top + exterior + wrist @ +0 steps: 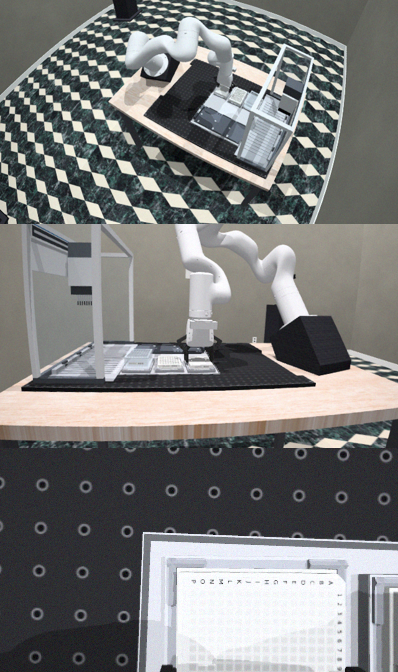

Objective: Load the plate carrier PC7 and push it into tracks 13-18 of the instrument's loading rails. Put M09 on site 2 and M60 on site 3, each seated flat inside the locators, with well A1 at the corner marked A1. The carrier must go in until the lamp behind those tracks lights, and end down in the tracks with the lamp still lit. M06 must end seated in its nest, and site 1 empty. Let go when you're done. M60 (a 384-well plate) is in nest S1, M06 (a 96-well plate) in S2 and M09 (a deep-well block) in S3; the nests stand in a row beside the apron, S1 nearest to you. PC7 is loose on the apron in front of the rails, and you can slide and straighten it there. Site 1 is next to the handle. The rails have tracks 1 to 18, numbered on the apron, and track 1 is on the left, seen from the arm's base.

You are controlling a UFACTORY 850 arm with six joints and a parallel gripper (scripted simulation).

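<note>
My gripper is now 2 cm above the nest S1. From my hand the other things lie so: dark carrier PC7 (28 cm to the right, 6 cm ahead, 1 cm below); deep-well block M09 (22 cm ahead, 5 cm to the right); nest S3 (22 cm ahead, 5 cm to the right, 2 cm below).
</note>
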